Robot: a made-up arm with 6 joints.
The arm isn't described. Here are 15 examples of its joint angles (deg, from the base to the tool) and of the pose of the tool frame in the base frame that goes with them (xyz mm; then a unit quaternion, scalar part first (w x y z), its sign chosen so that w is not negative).
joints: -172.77 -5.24 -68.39 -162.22 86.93 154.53
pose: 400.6 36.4 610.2 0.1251 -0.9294 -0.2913 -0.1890
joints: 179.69 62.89 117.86 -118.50 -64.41 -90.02
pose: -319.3 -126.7 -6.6 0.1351 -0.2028 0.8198 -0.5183
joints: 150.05 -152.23 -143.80 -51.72 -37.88 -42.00
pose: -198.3 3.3 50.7 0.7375 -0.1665 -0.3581 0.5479
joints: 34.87 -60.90 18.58 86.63 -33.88 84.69
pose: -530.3 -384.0 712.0 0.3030 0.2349 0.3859 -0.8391
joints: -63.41 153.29 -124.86 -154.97 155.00 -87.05
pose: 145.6 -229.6 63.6 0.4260 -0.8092 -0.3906 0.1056
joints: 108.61 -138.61 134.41 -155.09 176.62 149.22
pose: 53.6 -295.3 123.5 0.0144 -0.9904 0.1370 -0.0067
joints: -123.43 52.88 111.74 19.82 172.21 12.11
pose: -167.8 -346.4 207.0 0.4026 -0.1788 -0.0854 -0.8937
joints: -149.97 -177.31 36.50 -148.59 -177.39 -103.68
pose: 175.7 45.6 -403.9 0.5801 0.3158 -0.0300 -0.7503
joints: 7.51 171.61 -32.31 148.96 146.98 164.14
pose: 253.2 109.3 -379.4 0.9744 -0.1441 -0.0957 0.1435
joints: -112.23 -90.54 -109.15 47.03 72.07 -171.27
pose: 242.2 279.6 -187.6 0.4951 -0.1637 0.8529 0.0256
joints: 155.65 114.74 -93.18 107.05 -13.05 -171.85
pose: -507.5 203.8 433.3 0.6951 -0.2420 0.0246 0.6765
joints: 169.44 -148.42 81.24 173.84 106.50 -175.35
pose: 526.4 -155.8 -127.7 0.0534 0.9859 -0.1499 0.0524
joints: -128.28 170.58 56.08 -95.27 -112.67 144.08
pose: 210.3 37.9 -417.3 0.2637 0.4869 -0.3160 0.7704
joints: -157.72 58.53 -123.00 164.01 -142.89 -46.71
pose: -121.1 -80.6 577.5 0.7569 0.2432 -0.5925 -0.1302
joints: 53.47 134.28 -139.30 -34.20 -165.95 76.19
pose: 103.0 240.1 146.3 0.0761 -0.4720 -0.8770 0.0474
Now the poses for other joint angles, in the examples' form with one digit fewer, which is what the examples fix.
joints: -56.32 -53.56 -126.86 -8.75 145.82 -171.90
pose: -185 344 181 0.322 -0.263 0.139 0.899
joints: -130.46 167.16 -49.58 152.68 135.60 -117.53
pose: -174 -327 -278 0.874 -0.130 0.206 -0.420
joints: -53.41 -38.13 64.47 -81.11 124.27 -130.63
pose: -101 70 770 0.433 0.075 -0.880 0.178
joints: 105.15 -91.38 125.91 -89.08 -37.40 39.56
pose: -60 -195 537 0.757 -0.337 -0.238 0.507
